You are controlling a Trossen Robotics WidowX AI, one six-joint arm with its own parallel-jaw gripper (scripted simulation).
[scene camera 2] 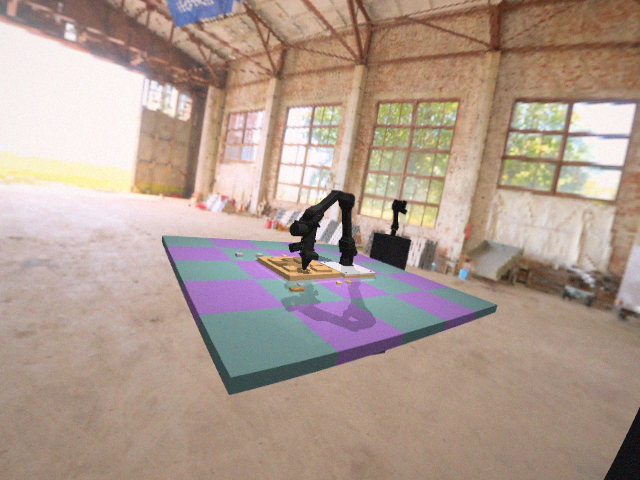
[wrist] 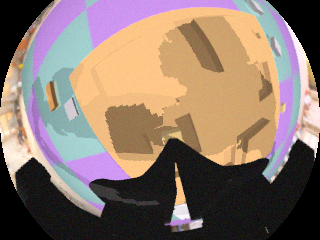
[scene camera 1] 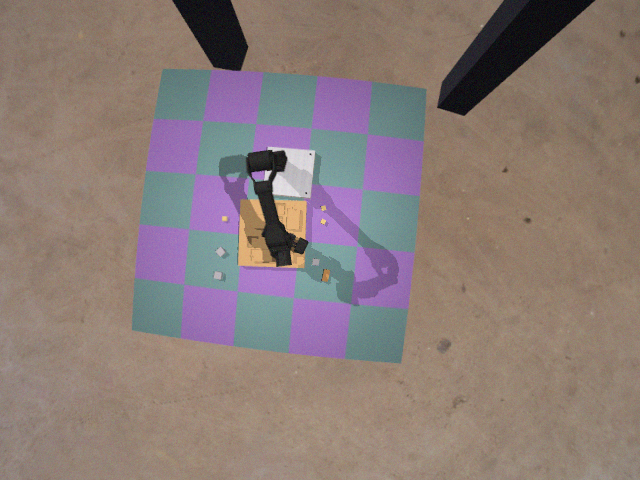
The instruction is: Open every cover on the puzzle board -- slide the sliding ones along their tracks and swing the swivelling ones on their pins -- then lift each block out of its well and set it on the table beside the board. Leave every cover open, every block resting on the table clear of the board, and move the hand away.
same spot on orange puzzle board: (wrist: 224, 107) = (scene camera 2: 294, 265)
